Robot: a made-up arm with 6 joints.
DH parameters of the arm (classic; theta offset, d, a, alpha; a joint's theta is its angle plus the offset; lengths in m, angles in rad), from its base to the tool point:
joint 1: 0 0.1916 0 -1.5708
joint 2: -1.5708 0 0.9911 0
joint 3: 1.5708 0.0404 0 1.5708
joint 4: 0 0.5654 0 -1.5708
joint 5: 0 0 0 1.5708
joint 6: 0 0.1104 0 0
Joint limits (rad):
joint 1: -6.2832..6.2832
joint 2: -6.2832..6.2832
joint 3: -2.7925..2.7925
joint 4: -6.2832..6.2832
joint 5: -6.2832..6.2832
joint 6: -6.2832..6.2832
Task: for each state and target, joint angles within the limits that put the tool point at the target. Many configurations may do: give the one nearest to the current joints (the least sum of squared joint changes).
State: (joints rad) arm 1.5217 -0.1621 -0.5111 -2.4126 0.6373 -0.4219
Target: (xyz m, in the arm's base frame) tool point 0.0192 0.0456 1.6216
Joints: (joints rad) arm 1.4904 0.4282 -0.9381 -2.3940 0.8398 -0.4219
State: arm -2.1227 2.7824 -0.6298 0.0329 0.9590 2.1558
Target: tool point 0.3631 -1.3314 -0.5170
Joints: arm -1.3392 2.2935 -0.7773 0.0851 0.9235 2.1558
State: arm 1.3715 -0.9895 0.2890 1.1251 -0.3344 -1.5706
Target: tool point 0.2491 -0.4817 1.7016
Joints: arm 2.0420 -0.5496 0.5408 1.1651 -0.4452 -1.5706
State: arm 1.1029 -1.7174 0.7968 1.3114 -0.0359 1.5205
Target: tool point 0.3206 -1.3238 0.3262
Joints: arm 1.8313 -1.9581 1.2442 1.3189 -0.0865 1.5205
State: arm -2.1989 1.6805 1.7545 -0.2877 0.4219 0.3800
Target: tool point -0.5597 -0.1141 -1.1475
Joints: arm -2.9928 2.3319 0.9862 -0.3391 0.2903 0.3800
